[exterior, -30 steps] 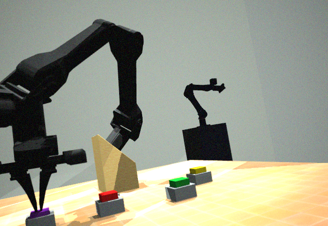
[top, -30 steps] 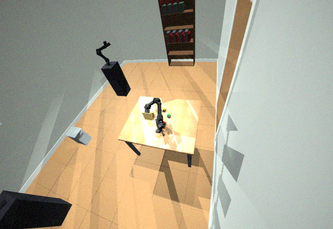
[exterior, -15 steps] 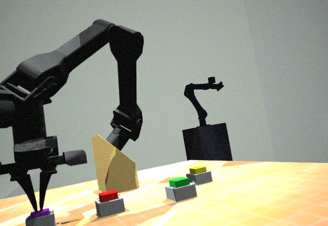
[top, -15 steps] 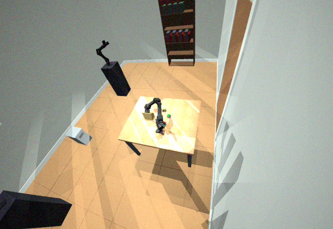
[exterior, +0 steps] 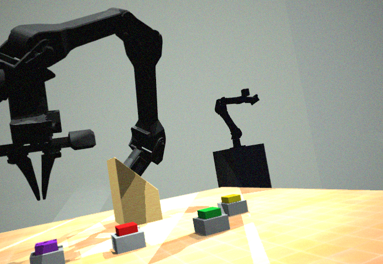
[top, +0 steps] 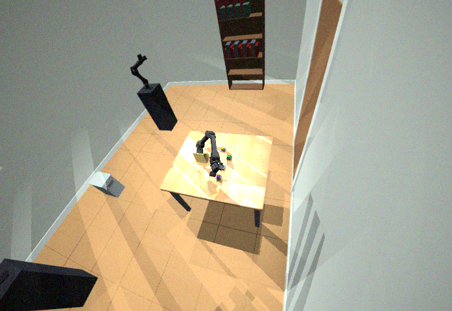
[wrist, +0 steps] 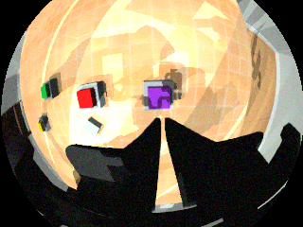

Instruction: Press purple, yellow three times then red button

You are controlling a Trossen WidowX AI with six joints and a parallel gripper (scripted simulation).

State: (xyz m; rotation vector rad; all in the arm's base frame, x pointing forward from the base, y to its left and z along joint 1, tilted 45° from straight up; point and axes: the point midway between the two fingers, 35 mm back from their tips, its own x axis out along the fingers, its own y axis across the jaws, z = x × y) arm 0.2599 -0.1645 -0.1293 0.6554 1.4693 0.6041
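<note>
Right now the yellow button is 5 cm behind my gripper tip, 37 cm to the left of it and 7 cm below it. Round my gripper tip: red button 1 cm ahead, 12 cm to the left, 7 cm below; purple button 7 cm below; green button 5 cm ahead, 27 cm to the left, 7 cm below.
</note>
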